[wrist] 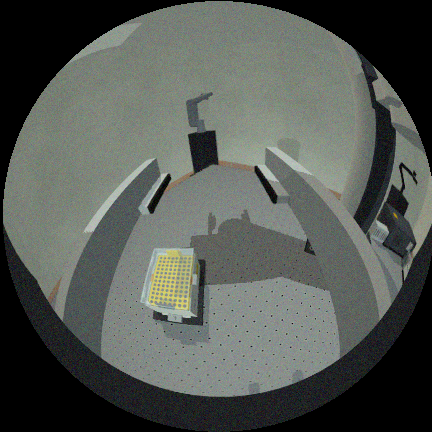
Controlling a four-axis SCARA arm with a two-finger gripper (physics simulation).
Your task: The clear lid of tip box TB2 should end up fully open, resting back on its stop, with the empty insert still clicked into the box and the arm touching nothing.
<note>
In view: the gripper (210,160) and a clear lid (169,277).
</note>
